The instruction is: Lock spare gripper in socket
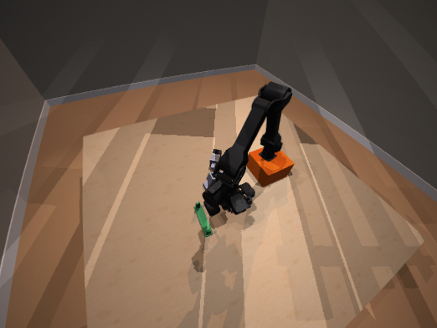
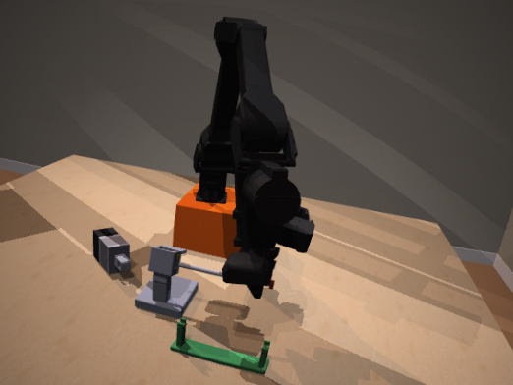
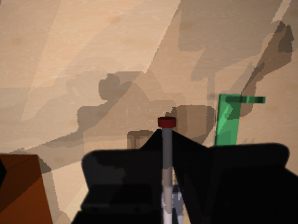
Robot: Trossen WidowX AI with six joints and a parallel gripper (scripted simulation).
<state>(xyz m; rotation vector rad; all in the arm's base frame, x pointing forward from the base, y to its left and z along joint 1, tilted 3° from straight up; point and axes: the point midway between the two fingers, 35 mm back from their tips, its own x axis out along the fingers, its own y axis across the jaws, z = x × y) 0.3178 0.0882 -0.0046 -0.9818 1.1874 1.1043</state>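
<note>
Now: the green rack 10 cm ahead of my gripper tip, 5 cm to the right of it and 3 cm below it. The rest, counted from my gripper tip: socket 4 cm behind, 15 cm to the right; spare gripper 13 cm behind, 26 cm to the right, 3 cm below.
</note>
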